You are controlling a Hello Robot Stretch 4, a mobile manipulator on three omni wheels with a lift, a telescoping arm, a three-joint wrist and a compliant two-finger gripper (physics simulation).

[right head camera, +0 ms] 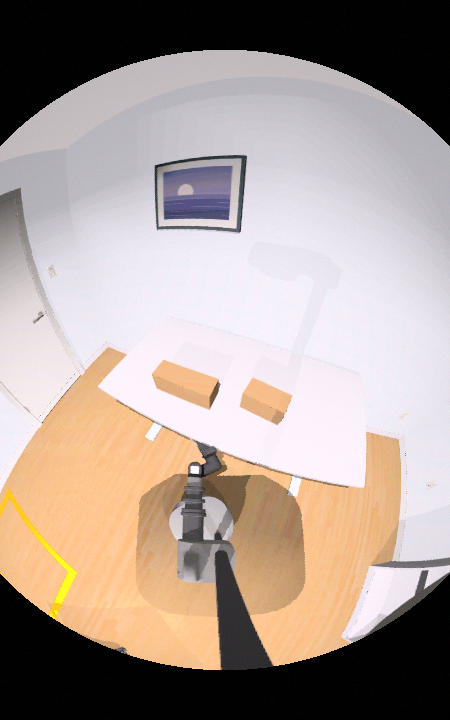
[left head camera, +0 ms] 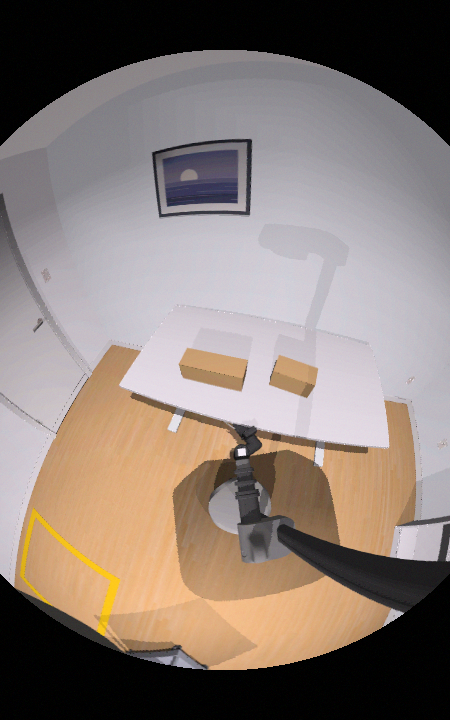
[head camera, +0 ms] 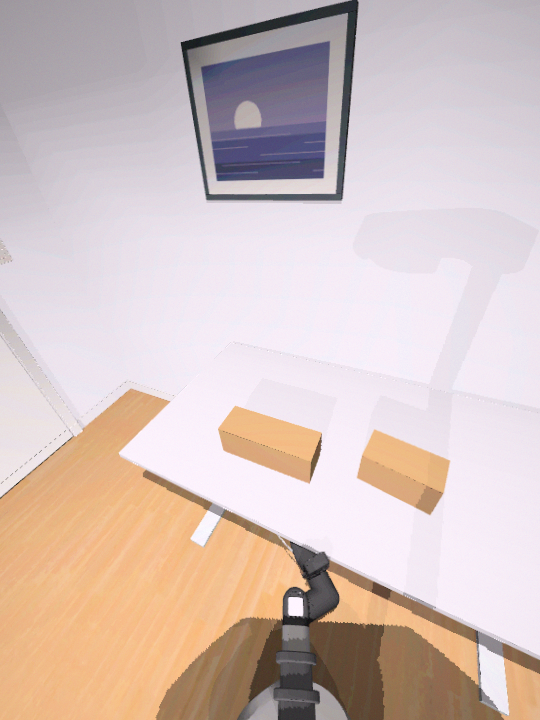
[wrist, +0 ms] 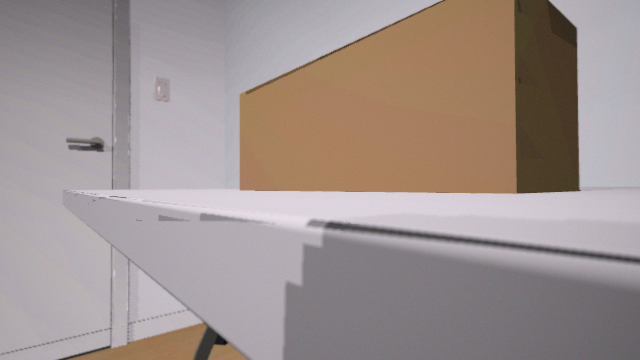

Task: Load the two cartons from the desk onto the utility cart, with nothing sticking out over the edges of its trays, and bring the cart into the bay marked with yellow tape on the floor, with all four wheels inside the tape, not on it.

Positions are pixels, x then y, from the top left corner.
Labels:
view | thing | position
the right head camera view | white desk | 322, 435
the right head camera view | framed picture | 206, 192
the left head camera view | door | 49, 374
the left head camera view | white desk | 346, 406
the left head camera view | framed picture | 214, 176
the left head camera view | yellow floor tape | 114, 581
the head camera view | white desk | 466, 560
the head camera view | framed picture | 270, 101
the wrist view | white desk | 258, 267

